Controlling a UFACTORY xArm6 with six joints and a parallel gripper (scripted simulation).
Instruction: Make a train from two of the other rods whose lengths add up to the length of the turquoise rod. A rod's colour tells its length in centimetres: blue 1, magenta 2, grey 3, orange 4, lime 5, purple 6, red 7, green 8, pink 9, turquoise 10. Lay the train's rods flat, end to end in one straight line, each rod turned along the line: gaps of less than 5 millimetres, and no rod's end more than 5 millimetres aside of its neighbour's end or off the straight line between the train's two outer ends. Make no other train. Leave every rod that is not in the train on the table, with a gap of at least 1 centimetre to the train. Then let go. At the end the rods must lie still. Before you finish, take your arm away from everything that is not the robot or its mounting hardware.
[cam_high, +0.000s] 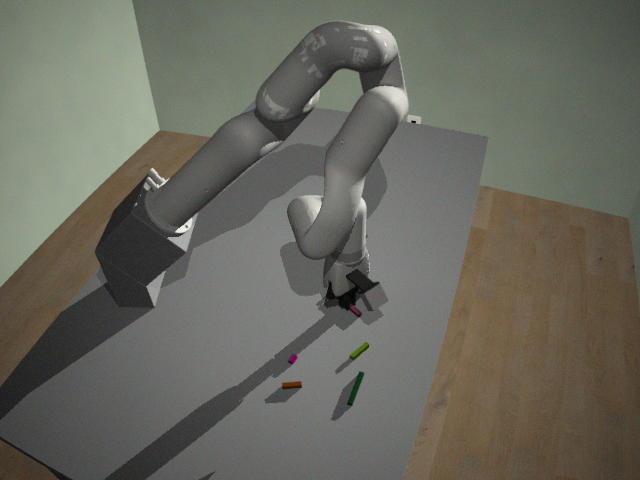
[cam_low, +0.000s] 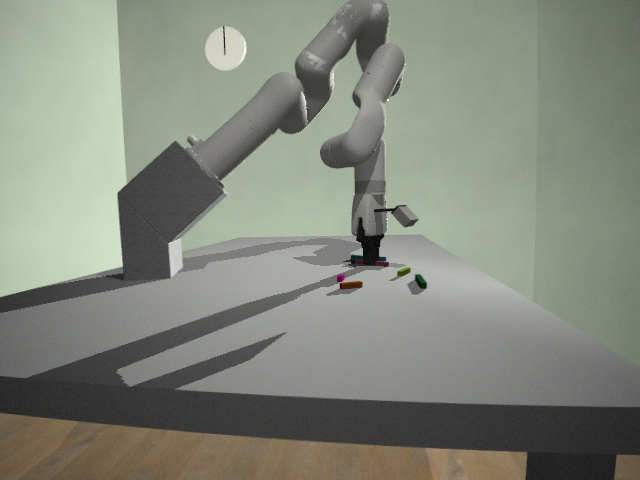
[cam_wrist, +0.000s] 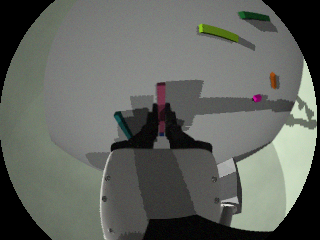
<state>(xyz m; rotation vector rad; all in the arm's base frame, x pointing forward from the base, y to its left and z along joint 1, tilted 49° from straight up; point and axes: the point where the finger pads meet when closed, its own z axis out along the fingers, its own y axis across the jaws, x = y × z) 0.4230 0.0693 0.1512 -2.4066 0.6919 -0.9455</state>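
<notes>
Now: hand 2 cm above the pink rod. From my hand the other things lie so: blue rod (5 cm behind, 2 cm to the left, 2 cm below); then lime rod (8 cm ahead, 11 cm to the right, 2 cm below); then turquoise rod (2 cm behind, 8 cm to the left, 2 cm below).
</notes>
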